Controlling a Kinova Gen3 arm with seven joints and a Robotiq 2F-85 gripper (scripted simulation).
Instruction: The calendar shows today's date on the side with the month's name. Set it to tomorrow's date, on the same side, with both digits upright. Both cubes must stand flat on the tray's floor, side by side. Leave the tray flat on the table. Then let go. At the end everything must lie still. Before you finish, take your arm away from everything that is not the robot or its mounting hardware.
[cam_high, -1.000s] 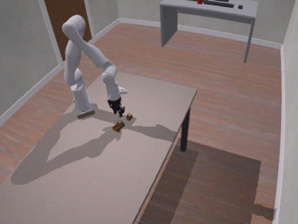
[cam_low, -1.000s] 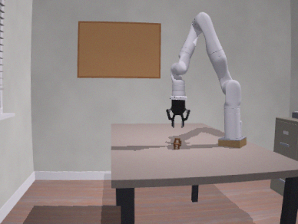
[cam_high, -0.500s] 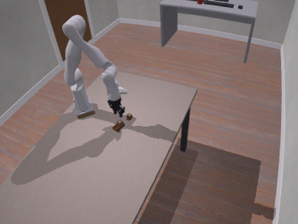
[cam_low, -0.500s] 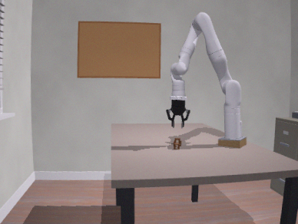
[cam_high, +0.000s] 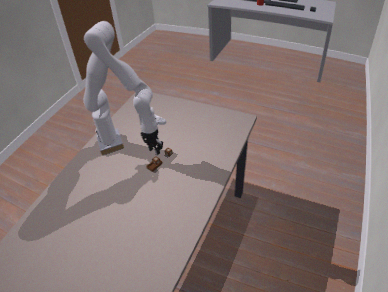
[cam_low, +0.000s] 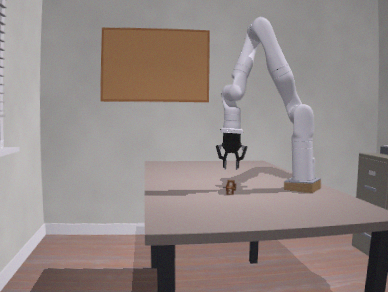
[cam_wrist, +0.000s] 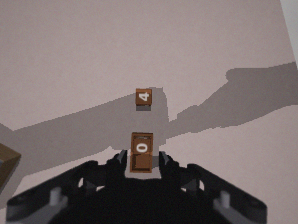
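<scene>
The brown number cube lies 8 cm below my hand. Also, from my hand: brown calendar tray: 10 cm below, 1 cm to the right, 1 cm behind; then digit cube: 9 cm below, 8 cm to the left, 4 cm ahead.
</scene>
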